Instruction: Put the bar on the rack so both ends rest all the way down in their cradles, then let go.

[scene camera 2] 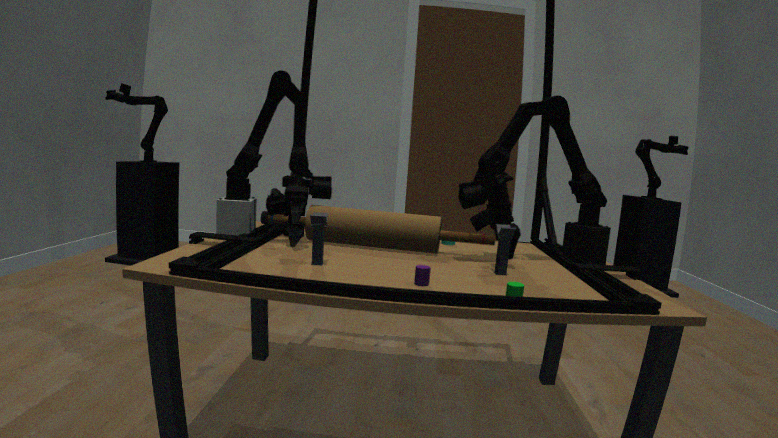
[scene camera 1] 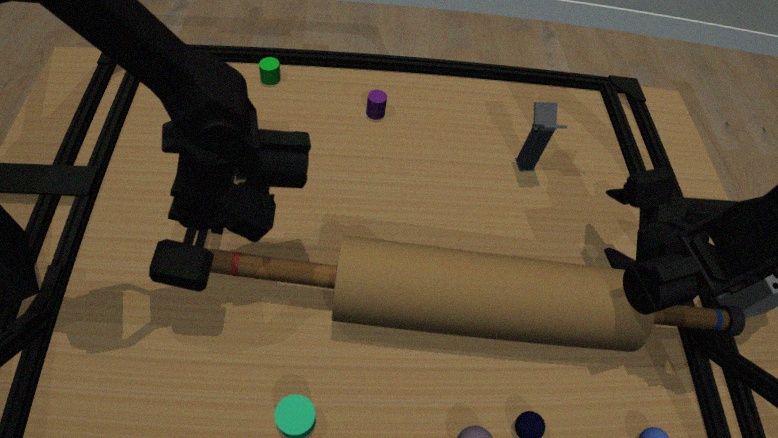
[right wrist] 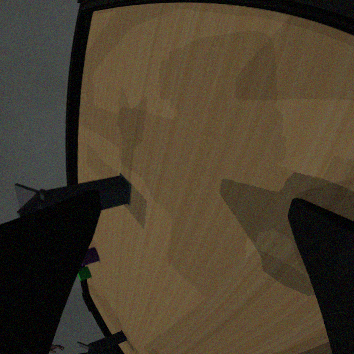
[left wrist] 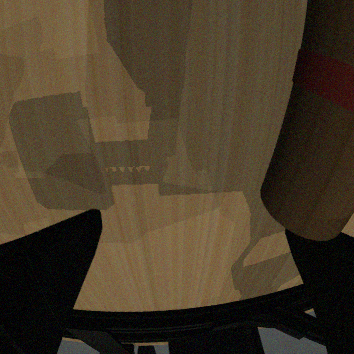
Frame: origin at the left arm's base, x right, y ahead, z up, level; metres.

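Seen in the pictures: left gripper, fingertip midpoint: (left wrist: pixel 197 223); right gripper, fingertip midpoint: (scene camera 2: pixel 293 235) (scene camera 1: pixel 607 220) (right wrist: pixel 198 205); left arm's base at its link origin: (scene camera 2: pixel 588 225); right arm's base at its link origin: (scene camera 2: pixel 237 198).
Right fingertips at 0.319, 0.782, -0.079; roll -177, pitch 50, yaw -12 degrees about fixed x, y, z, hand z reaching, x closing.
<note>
Pixels of each thing's top centre, then the offset from my right fingertips to it, as dx, dy, dz. "spot": a spot on its surface instead.
- bar at a spot on its surface: (scene camera 1: pixel 478 294) spot: +0.012, -0.276, +0.064
- red band at its top centre: (scene camera 1: pixel 235 258) -0.173, -0.492, +0.030
- blue band at its top centre: (scene camera 1: pixel 720 315) +0.196, +0.016, +0.031
- rack post at its top centre: (right wrist: pixel 39 207) (scene camera 1: pixel 545 124) (scene camera 2: pixel 319 223) -0.157, -0.020, +0.059
- green cylinder at its top centre: (scene camera 1: pixel 269 63) (scene camera 2: pixel 515 284) (right wrist: pixel 78 274) -0.510, -0.307, -0.003
- purple cylinder at its top centre: (scene camera 1: pixel 377 96) (scene camera 2: pixel 423 266) (right wrist: pixel 79 258) -0.359, -0.184, +0.001
- teal disc at its top centre: (scene camera 1: pixel 295 414) +0.016, -0.509, -0.005
The bar (scene camera 1: pixel 478 294) (scene camera 2: pixel 375 228) is a thick tan roller with thin handles. It lies on the table in front of the rack posts, not in the cradles. Its left handle carries a red band (scene camera 1: pixel 234 263) (left wrist: pixel 326 82), its right handle a blue band (scene camera 1: pixel 719 318). My left gripper (scene camera 1: pixel 214 245) (scene camera 2: pixel 496 222) (left wrist: pixel 196 223) is open at the red-banded end; the handle tip lies by one finger. My right gripper (scene camera 1: pixel 615 224) (scene camera 2: pixel 292 228) (right wrist: pixel 198 205) is open and empty beside the roller's other end. One rack post (scene camera 1: pixel 536 141) (scene camera 2: pixel 318 239) (right wrist: pixel 112 193) stands free; the other post (scene camera 2: pixel 501 261) is hidden behind my left arm in scene camera 1.
A black frame (scene camera 1: pixel 435 66) borders the table. A green cylinder (scene camera 1: pixel 269 70) (scene camera 2: pixel 514 288) and a purple cylinder (scene camera 1: pixel 376 104) (scene camera 2: pixel 422 275) stand at the far side. A teal disc (scene camera 1: pixel 294 414) and three balls, one dark blue (scene camera 1: pixel 529 423), lie at the near edge.
</note>
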